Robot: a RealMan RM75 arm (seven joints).
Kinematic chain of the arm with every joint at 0, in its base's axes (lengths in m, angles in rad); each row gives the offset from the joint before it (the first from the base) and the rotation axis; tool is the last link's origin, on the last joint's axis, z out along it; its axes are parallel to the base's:
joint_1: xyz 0 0 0.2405 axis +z
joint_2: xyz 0 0 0 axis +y
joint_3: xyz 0 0 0.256 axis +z
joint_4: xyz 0 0 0 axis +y
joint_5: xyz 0 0 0.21 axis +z
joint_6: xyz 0 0 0 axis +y
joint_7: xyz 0 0 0.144 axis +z
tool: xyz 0 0 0
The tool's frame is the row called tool.
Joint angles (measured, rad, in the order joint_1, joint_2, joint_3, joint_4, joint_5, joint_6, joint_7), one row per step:
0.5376 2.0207 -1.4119 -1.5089 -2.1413 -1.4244 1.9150
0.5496 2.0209 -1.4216 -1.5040 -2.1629 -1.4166 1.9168
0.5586 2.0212 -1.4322 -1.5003 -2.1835 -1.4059 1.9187
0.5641 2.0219 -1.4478 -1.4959 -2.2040 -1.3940 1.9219
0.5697 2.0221 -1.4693 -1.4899 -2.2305 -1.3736 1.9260
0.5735 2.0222 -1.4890 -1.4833 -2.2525 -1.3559 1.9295
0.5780 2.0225 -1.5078 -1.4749 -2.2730 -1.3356 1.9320
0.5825 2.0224 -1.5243 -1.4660 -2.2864 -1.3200 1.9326
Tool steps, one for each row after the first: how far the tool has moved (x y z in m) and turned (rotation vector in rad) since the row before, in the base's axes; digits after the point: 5 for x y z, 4 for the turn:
-0.00130 0.00242 -0.00206 0.0061 -0.0209 0.0087
-0.00090 0.00223 -0.00200 0.0084 -0.0190 0.0080
0.00007 0.00130 -0.00317 0.0053 -0.0201 0.0055
0.00043 0.00202 -0.00395 0.0109 -0.0252 0.0077
0.00089 0.00144 -0.00374 0.0079 -0.0217 0.0059
0.00067 0.00182 -0.00369 0.0093 -0.0193 0.0070
0.00042 0.00115 -0.00348 0.0037 -0.0149 0.0070

